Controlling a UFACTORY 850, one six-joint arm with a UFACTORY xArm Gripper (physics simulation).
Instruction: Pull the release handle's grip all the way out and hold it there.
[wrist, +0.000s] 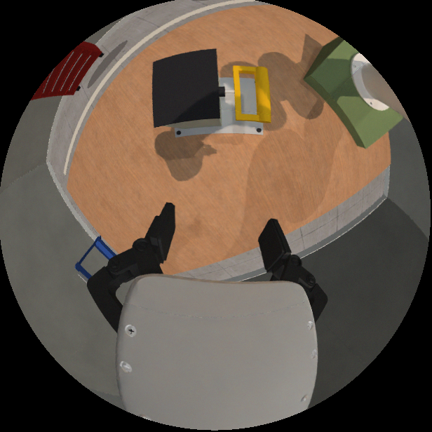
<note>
I see my gripper (221, 222), a yellow release handle grip (263, 115) and a light grey base plate (229, 125).
</note>
